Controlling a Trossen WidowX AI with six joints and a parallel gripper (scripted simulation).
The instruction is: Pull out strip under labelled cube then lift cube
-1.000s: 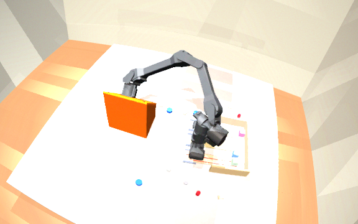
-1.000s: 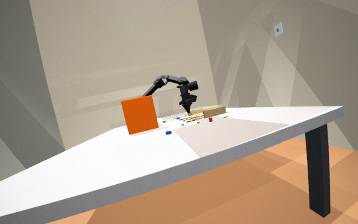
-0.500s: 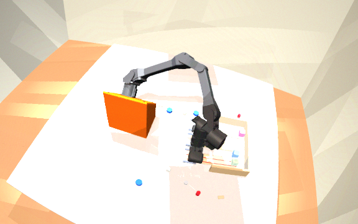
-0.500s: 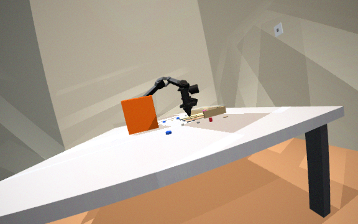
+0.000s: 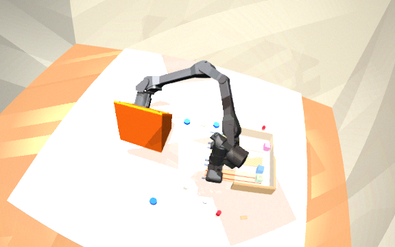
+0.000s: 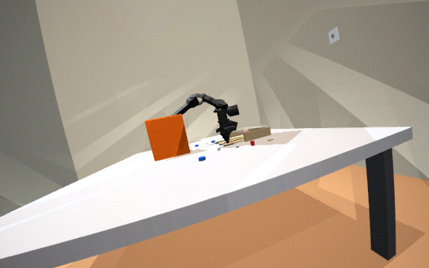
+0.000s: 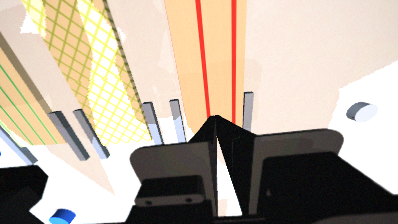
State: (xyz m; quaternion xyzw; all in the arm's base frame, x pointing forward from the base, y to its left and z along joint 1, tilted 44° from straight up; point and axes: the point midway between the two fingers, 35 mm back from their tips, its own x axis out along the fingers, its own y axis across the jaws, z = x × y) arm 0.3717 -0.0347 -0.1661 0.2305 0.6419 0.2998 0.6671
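My gripper tip is now 10 cm short of the strip, 1 cm to the right of it and 1 cm above it.
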